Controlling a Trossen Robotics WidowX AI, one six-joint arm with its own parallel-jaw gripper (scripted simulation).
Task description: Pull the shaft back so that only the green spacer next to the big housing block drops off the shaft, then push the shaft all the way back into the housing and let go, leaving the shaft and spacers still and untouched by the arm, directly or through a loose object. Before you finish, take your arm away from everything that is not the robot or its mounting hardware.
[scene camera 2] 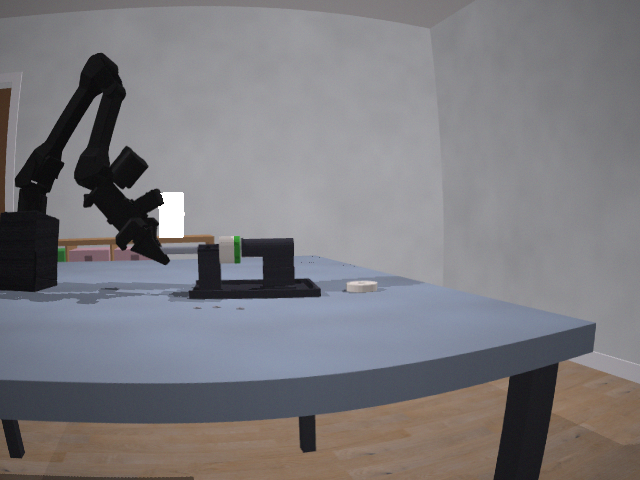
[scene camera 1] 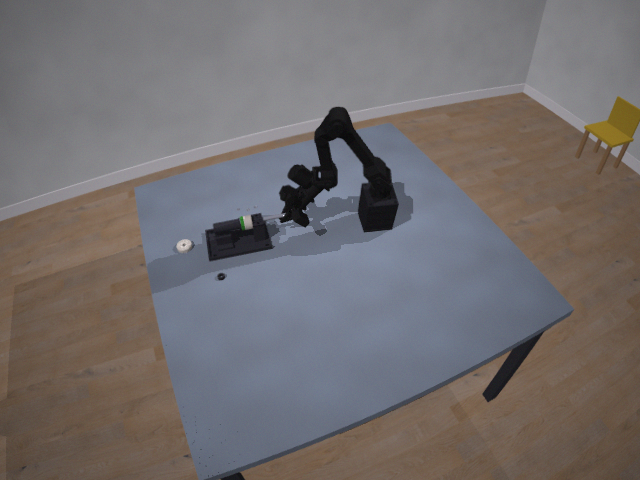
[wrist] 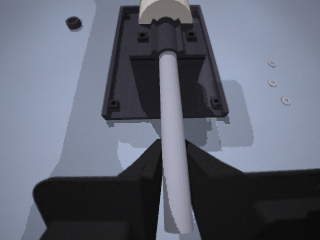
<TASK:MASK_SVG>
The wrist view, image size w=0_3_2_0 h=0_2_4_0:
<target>my gripper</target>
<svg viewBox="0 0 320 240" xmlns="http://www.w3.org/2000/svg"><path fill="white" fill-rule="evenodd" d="M185 139L191 205L201 240L320 240L320 168L242 172L211 156L211 154ZM162 139L156 139L134 163L117 176L51 177L36 184L33 188L32 196L47 227L39 240L156 240L163 176Z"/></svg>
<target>grey shaft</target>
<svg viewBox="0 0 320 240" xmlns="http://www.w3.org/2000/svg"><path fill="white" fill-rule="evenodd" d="M165 51L159 55L164 231L173 234L185 234L192 232L194 228L176 54L172 51Z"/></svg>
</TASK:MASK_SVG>
